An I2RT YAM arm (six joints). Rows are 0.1 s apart.
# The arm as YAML. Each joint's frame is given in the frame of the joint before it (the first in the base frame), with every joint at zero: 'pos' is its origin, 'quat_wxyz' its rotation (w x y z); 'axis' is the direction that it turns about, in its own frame. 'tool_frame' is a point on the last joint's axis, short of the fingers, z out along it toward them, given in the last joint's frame.
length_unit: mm
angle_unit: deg
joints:
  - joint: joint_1
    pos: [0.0, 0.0, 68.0]
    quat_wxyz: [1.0, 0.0, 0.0, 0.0]
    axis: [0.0, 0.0, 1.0]
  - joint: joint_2
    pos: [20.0, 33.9, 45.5]
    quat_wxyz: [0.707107, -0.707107, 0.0, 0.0]
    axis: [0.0, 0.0, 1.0]
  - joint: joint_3
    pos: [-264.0, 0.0, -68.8]
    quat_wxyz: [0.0, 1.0, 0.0, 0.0]
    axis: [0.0, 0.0, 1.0]
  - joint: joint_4
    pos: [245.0, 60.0, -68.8]
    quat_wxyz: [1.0, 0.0, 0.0, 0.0]
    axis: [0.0, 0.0, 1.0]
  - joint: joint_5
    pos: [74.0, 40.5, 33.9]
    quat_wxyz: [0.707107, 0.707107, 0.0, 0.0]
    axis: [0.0, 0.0, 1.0]
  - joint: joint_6
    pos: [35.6, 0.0, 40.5]
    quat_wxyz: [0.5, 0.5, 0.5, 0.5]
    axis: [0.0, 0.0, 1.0]
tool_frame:
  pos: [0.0, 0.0, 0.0]
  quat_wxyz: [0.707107, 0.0, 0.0, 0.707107]
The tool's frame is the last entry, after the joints.
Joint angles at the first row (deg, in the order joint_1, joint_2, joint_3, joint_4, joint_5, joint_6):
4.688, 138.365, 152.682, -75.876, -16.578, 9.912
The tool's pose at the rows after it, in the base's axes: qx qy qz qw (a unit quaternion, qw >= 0); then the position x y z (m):
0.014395, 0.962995, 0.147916, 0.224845, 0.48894, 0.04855, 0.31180
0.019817, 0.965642, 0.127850, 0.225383, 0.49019, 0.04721, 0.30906
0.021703, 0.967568, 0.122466, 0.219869, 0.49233, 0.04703, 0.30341
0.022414, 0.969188, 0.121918, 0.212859, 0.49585, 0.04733, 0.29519
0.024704, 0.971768, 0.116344, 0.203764, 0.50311, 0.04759, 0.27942
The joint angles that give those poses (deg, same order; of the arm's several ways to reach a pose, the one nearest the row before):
4.666, 138.388, 152.684, -76.097, -13.999, 9.912
4.667, 138.667, 152.651, -76.091, -11.617, 9.913
4.666, 139.306, 152.596, -76.140, -11.049, 9.912
4.666, 140.287, 152.546, -75.939, -11.071, 9.912
4.666, 142.212, 152.507, -75.133, -10.524, 9.934

